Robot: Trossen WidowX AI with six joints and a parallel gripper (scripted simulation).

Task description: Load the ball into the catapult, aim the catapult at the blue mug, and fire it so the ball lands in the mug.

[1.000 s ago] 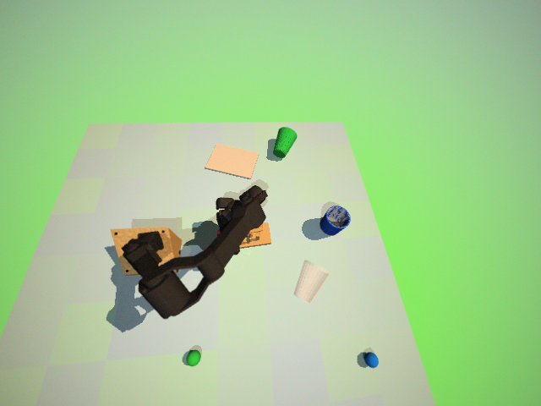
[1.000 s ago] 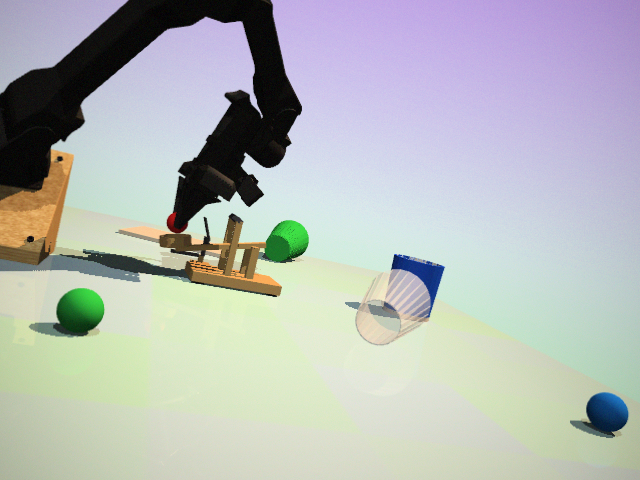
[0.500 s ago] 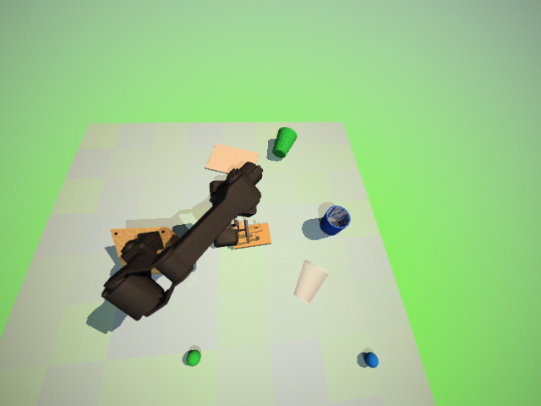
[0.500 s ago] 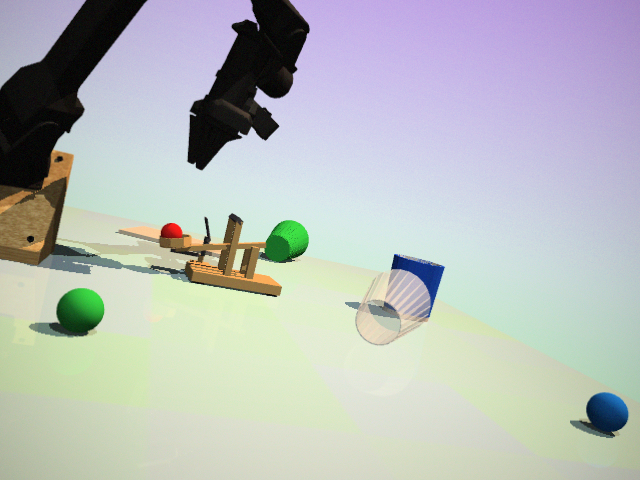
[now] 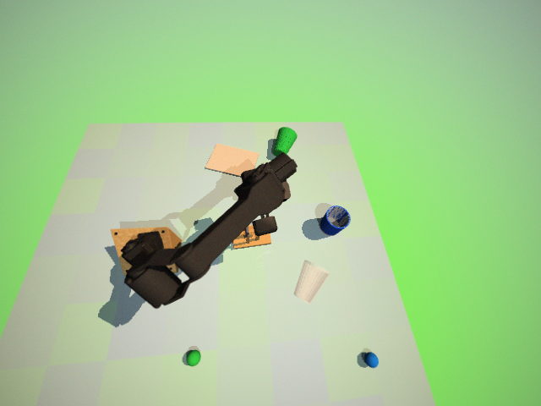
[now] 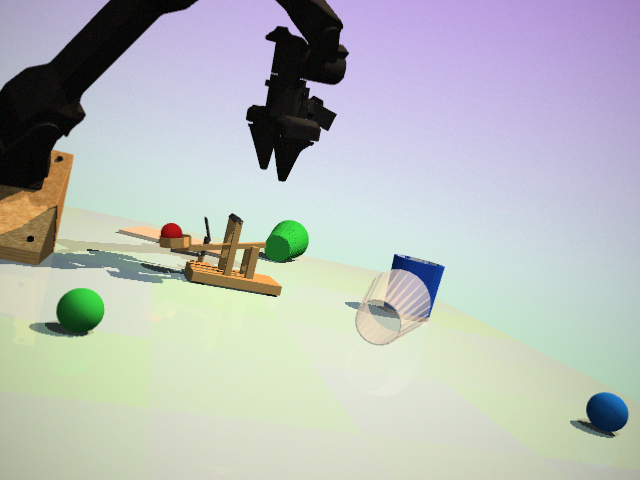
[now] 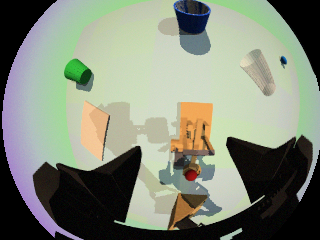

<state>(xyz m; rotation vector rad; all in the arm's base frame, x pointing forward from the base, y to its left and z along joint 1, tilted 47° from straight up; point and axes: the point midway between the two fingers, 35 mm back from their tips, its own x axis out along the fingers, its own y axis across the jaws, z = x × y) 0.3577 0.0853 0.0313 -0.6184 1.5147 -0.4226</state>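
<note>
The red ball is 140 mm behind my gripper tip, 120 mm below it and 30 mm to the right of it. The rest, counted from my gripper tip: blue mug: 290 mm ahead, 150 mm below, 20 mm to the right; then wooden catapult: 130 mm below, 70 mm behind, 10 mm to the right; then catapult frame: 100 mm below, 50 mm behind, 30 mm to the right.
</note>
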